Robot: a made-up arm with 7 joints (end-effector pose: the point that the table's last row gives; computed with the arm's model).
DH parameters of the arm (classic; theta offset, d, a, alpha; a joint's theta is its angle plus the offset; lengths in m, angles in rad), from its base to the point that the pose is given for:
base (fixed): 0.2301 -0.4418 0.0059 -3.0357
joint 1: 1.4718 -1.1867 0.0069 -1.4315
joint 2: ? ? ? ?
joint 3: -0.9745 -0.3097 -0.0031 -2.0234
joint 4: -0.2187 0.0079 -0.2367 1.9
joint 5: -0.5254 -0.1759 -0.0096 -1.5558
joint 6: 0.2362 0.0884 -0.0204 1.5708
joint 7: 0 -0.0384 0.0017 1.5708
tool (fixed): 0 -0.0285 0 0
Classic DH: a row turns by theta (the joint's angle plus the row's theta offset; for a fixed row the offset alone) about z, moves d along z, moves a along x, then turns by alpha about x.
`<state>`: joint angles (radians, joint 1 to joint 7).
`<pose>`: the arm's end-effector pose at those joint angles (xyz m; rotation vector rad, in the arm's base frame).
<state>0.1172 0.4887 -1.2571 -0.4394 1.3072 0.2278 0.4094</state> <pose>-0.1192 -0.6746 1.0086 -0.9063 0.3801 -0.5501</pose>
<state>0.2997 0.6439 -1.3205 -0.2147 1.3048 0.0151 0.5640</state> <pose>-0.2307 -0.5955 1.0022 -0.8396 0.4970 -0.7326</pose>
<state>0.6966 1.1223 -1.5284 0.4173 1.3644 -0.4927 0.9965</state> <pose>-0.2876 -0.4212 0.9925 -0.8461 0.6787 -1.0379</pose>
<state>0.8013 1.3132 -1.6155 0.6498 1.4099 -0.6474 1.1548</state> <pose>-0.2417 -0.3989 1.0073 -0.9226 0.7439 -1.0701</pose>
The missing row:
joint 2: -1.4161 -0.1533 -0.0716 1.8809
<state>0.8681 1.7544 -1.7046 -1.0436 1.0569 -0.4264 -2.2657</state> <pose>0.1422 0.1748 1.2997 -0.8036 0.0667 1.7758</pose>
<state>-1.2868 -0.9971 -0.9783 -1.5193 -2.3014 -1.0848 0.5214</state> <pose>0.5392 0.1728 0.5964 2.4886 -1.3672 0.5186</pose>
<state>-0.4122 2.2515 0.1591 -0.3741 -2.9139 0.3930 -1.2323</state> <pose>-0.3579 0.2826 1.0068 -1.4445 1.5770 -1.6455</pose>
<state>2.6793 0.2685 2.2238 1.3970 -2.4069 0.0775 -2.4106</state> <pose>-0.2790 -0.2226 1.0980 -1.9363 -1.2153 0.1519</pose>
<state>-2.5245 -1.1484 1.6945 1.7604 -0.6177 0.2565 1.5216</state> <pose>0.1318 0.2528 0.8007 -1.8835 0.0321 1.5569</pose>
